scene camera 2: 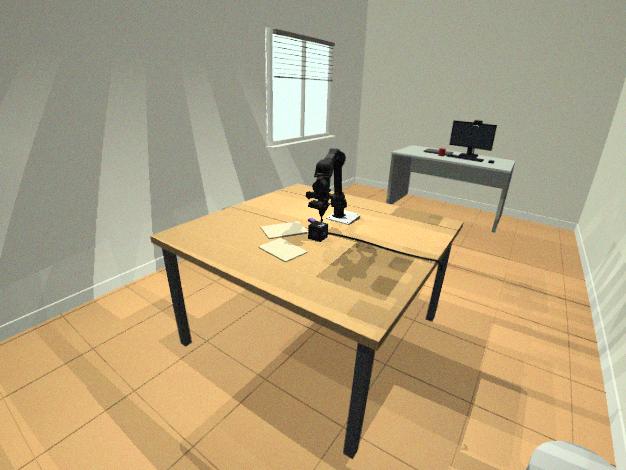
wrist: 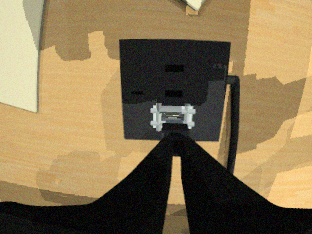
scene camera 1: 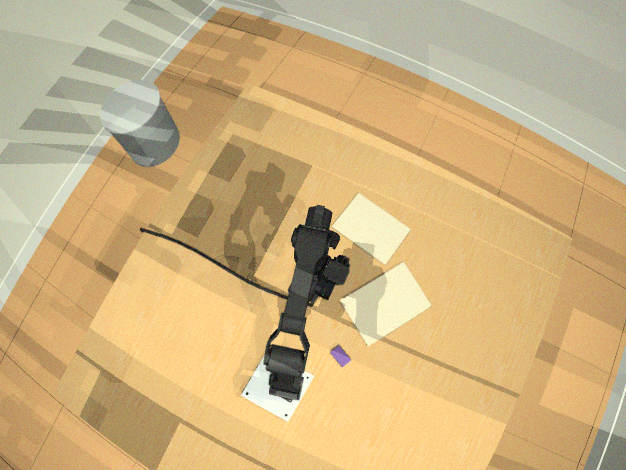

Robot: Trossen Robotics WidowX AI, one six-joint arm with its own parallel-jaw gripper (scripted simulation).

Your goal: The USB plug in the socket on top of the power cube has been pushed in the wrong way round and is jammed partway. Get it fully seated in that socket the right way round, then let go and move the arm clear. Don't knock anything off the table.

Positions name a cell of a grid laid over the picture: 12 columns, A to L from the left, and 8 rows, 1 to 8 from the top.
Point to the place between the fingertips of the gripper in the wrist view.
At G5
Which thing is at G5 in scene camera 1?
The gripper.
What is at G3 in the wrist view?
A black power cube.
